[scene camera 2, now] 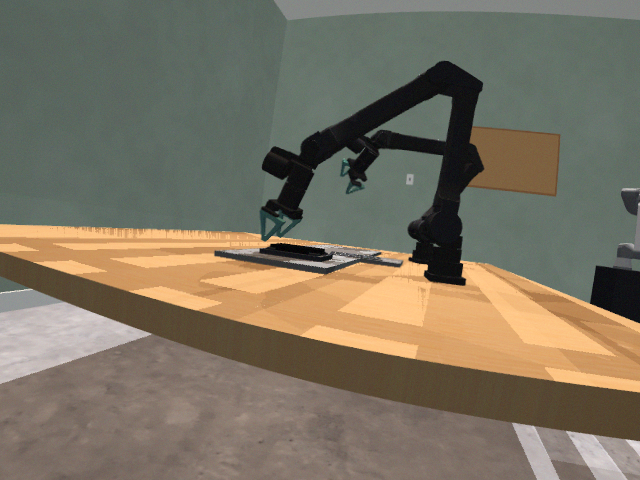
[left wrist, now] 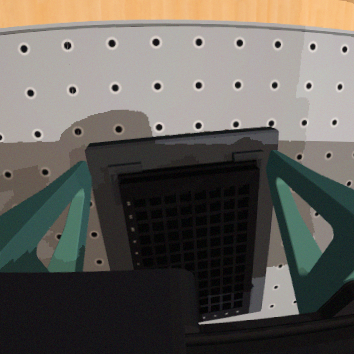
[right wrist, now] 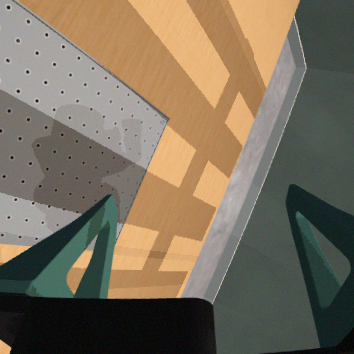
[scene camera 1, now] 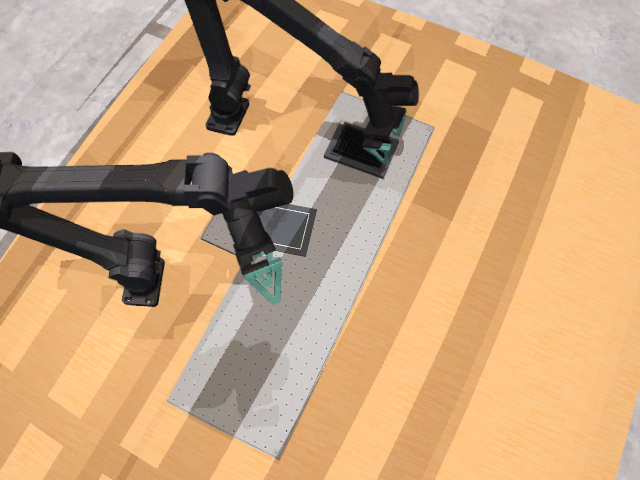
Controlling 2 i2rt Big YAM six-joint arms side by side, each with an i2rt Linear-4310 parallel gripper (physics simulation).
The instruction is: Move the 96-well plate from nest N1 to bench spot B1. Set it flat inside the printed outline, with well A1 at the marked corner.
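Frame: origin at the left arm's base, x ahead, y left, z up, level; millimetres.
Seen in the pictures: left gripper, fingertip midpoint: (scene camera 2: 271, 238) (left wrist: 178, 163) (scene camera 1: 391, 149); right gripper, fingertip midpoint: (scene camera 2: 344, 184) (right wrist: 200, 197) (scene camera 1: 272, 294); left arm's base, link origin: (scene camera 2: 443, 280) (scene camera 1: 228, 115); right arm's base, link origin: (scene camera 2: 422, 263) (scene camera 1: 144, 282).
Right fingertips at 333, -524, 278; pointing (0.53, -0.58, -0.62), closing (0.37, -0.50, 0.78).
Observation:
Offsets run from my right fingertips to a thing's middle, as dx, dy, dz. "*": to the spot under its first point. Level surfaces: height alone.
The black 96-well plate @[+44, +515, -246] (scene camera 1: 351, 140) (scene camera 2: 297, 248) (left wrist: 192, 225) lies in the dark nest @[+44, +515, -257] (scene camera 1: 356, 167) (left wrist: 175, 153) at the upper part of the pegboard. My left gripper (scene camera 1: 391, 147) (scene camera 2: 273, 238) (left wrist: 178, 163) is open above it; in the left wrist view its fingers stand on either side of the nest and plate. Part of the plate is hidden behind the gripper body there. My right gripper (scene camera 1: 273, 289) (scene camera 2: 344, 183) (right wrist: 200, 197) is open and empty, high above the board. The printed outline @[* -22, +248, -264] (scene camera 1: 305, 232) of the bench spot is partly hidden by the right arm; its marked corner cannot be made out.
The perforated grey board @[dz -265] (scene camera 1: 330, 294) (left wrist: 175, 65) (right wrist: 30, 75) runs diagonally across the wooden table @[dz -278] (scene camera 1: 516, 310) (scene camera 2: 258, 310). The right arm's wrist hangs beside and over the bench spot. Both arm bases stand left of the board in scene camera 1.

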